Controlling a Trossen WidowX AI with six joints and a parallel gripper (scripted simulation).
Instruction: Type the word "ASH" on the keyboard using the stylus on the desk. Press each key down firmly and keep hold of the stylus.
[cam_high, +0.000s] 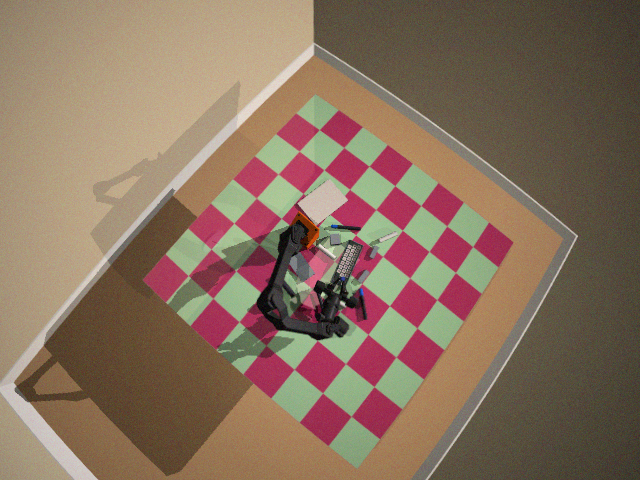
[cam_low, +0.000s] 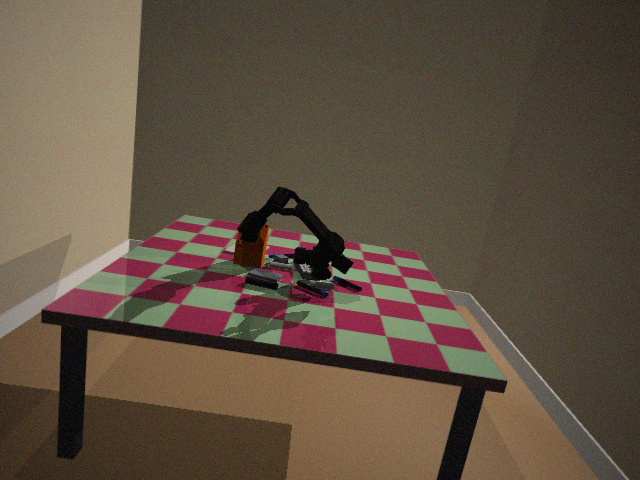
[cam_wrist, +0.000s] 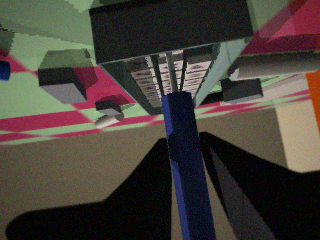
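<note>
Now: the A key 5 cm below my gripper tip, 2 cm to the left of it and 1 cm behind it. Round my gripper tip: thin grey tip: 5 cm below; blue stylus: 1 cm below; H key: 7 cm to the left, 5 cm below.
</note>
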